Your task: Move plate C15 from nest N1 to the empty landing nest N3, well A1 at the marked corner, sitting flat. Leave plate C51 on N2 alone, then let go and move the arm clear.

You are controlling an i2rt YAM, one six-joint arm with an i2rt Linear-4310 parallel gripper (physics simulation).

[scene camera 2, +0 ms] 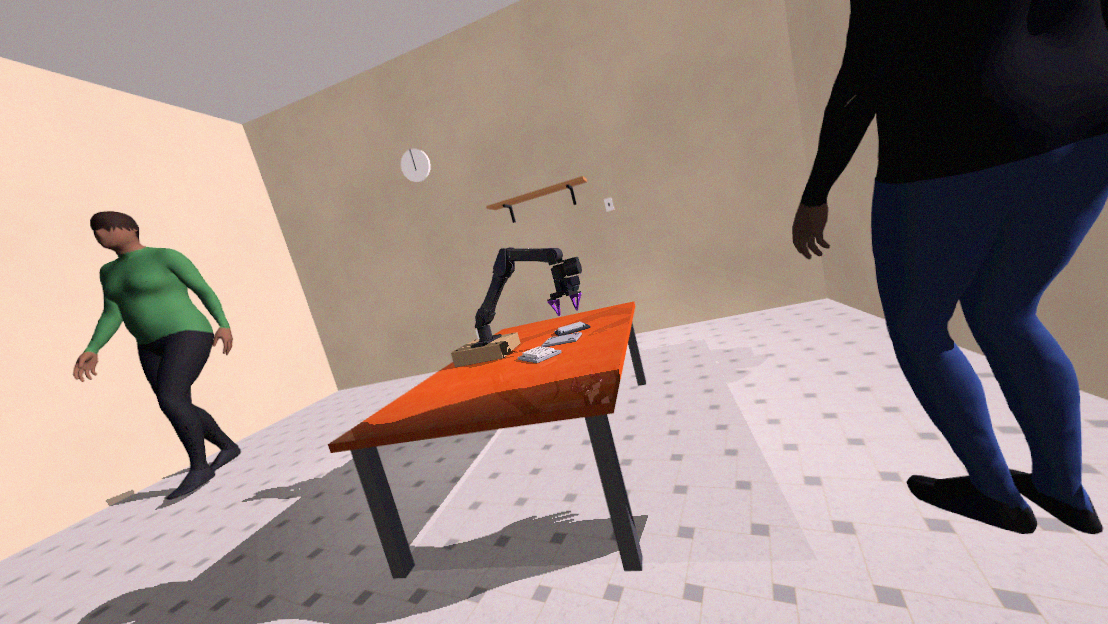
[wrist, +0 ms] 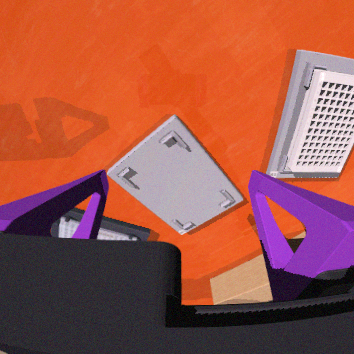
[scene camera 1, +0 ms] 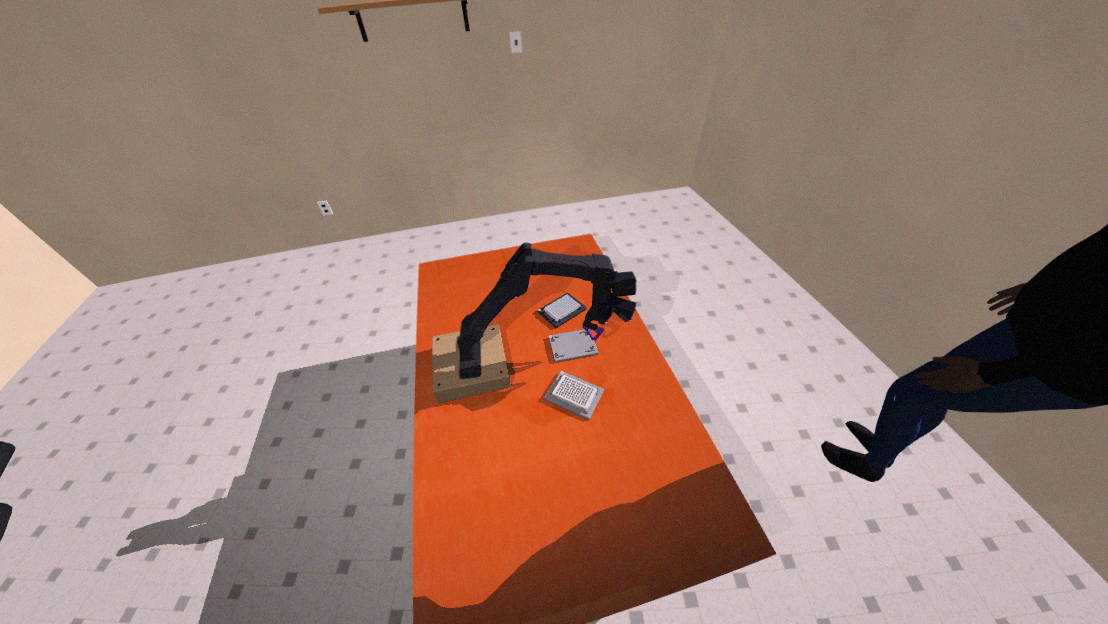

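The empty light grey nest (scene camera 1: 573,346) (scene camera 2: 562,339) (wrist: 185,165) lies between two occupied nests, with raised corner brackets. A white plate with dark wells (scene camera 1: 575,391) (scene camera 2: 539,354) (wrist: 330,120) sits in a grey nest (scene camera 1: 592,409) (wrist: 292,115), at the right in the wrist view. A pale plate (scene camera 1: 562,308) (scene camera 2: 572,327) sits in a dark nest (wrist: 145,233), partly hidden behind the left finger in the wrist view. The labels C15 and C51 are not readable. My gripper (scene camera 1: 593,333) (scene camera 2: 566,311) (wrist: 178,177) is open and empty, above the table by the empty nest, its fingers spanning it in the wrist view.
The arm stands on a wooden base block (scene camera 1: 496,384) (scene camera 2: 484,355) (wrist: 240,285) on the orange table (scene camera 1: 496,496) (scene camera 2: 465,391). A person in black (scene camera 1: 1070,325) (scene camera 2: 984,85) stands beyond the table's side. A person in green (scene camera 2: 155,294) is at the left in scene camera 2.
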